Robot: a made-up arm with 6 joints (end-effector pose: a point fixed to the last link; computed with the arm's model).
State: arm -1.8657 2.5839 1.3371 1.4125 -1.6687 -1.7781
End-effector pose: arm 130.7 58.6 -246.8 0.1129 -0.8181 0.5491 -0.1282
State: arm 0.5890 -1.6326 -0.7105 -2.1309 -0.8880 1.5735
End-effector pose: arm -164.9 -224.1 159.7 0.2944 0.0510 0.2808 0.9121
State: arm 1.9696 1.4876 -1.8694 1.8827 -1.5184 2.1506
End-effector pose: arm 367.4 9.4 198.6 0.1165 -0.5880 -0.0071 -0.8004
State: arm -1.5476 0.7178 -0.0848 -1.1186 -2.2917 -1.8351
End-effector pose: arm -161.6 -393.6 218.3 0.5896 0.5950 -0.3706 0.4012
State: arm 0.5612 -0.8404 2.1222 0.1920 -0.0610 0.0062
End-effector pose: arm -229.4 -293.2 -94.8 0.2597 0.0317 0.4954 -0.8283
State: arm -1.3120 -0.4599 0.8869 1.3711 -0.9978 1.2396
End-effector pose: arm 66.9 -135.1 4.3 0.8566 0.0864 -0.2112 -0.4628
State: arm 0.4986 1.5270 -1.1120 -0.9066 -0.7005 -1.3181
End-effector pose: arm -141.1 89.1 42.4 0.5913 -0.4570 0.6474 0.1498
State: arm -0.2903 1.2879 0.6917 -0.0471 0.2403 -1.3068
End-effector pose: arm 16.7 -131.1 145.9 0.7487 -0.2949 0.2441 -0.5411
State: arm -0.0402 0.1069 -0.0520 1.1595 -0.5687 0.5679
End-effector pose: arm -185.7 -96.5 103.5 0.9146 -0.2659 0.2470 -0.1781
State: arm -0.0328 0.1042 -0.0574 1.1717 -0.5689 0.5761
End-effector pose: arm -187.8 -96.1 105.8 0.9137 -0.2681 0.2520 -0.1723
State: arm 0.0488 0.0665 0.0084 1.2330 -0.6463 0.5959
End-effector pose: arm -180.1 -106.1 112.4 0.8835 -0.2851 0.3129 -0.2005
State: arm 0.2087 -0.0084 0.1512 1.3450 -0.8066 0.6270
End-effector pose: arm -169.9 -129.4 119.0 0.8027 -0.3259 0.4341 -0.2470
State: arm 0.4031 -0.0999 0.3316 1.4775 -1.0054 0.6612
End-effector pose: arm -173.6 -159.1 125.6 0.6703 -0.3827 0.5761 -0.2689
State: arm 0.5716 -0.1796 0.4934 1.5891 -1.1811 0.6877
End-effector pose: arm -189.7 -182.4 138.8 0.5294 -0.4294 0.6862 -0.2539
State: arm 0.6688 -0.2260 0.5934 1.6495 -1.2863 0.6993
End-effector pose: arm -202.4 -194.5 151.6 0.4373 -0.4520 0.7416 -0.2336
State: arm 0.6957 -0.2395 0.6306 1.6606 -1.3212 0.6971
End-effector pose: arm -206.9 -199.1 154.9 0.4058 -0.4583 0.7561 -0.2318
